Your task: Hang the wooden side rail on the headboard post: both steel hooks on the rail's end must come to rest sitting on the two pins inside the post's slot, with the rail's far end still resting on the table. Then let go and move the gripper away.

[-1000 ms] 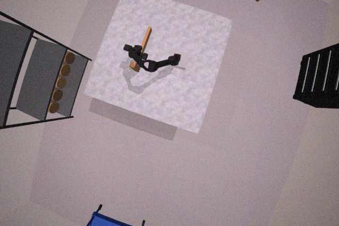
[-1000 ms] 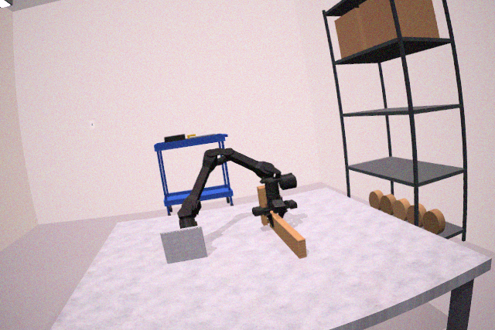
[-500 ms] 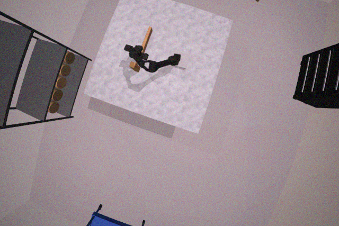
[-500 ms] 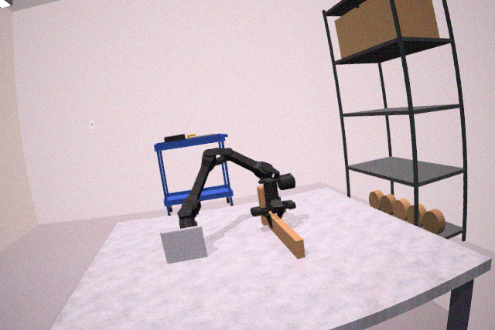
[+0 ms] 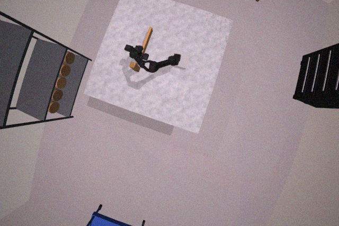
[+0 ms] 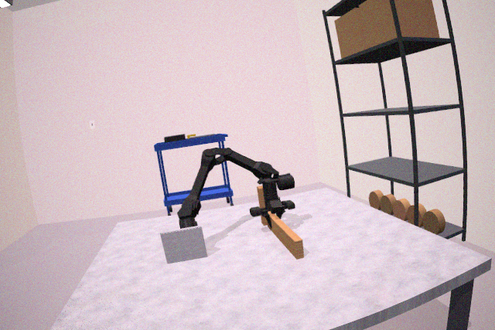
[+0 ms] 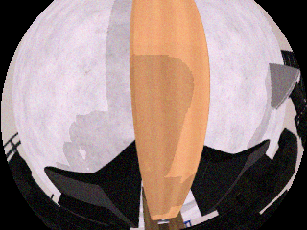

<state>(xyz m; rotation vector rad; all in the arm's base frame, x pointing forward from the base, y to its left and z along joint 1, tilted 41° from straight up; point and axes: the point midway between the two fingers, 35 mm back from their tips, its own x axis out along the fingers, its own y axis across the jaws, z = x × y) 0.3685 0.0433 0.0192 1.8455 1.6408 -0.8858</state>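
Right now the headboard post is 120 mm to the left of my gripper tip, 60 mm above it and 20 mm ahead of it.
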